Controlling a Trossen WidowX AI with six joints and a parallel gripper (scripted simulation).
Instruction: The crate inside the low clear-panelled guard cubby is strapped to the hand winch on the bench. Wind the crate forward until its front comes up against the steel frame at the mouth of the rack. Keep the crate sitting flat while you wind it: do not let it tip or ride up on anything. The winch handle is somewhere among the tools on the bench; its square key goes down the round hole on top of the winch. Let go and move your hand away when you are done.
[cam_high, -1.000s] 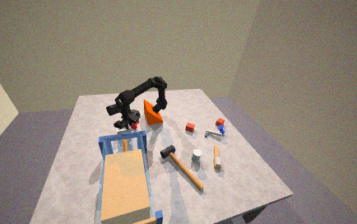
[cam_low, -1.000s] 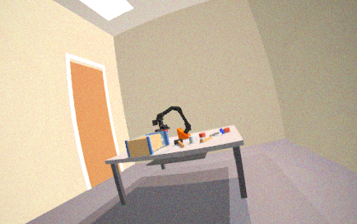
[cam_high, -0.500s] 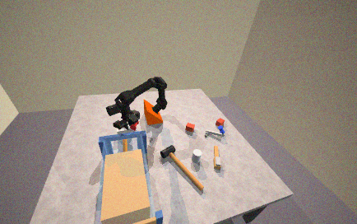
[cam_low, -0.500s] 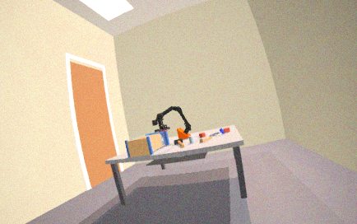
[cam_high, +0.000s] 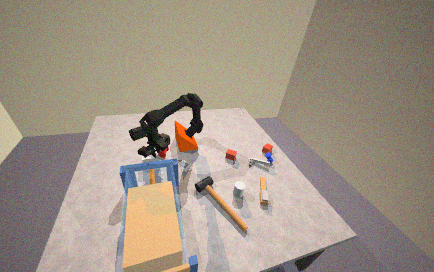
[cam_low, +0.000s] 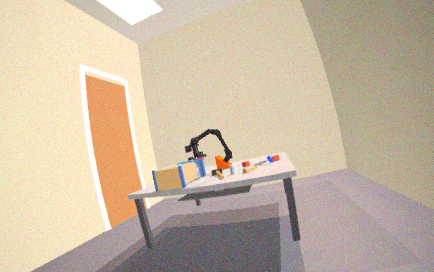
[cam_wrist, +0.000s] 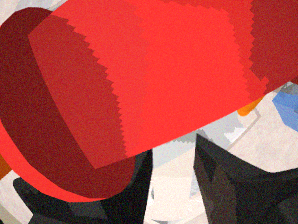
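The red-handled winch handle lies 1 cm ahead of my gripper tip, 1 cm to the left of it and 2 cm above it. The rest, counted from my gripper tip: red grip (4 cm ahead, 4 cm to the left, 5 cm above); frame (13 cm ahead, 3 cm to the right, 2 cm above); grey hand winch (5 cm behind, 4 cm to the right, 6 cm below).
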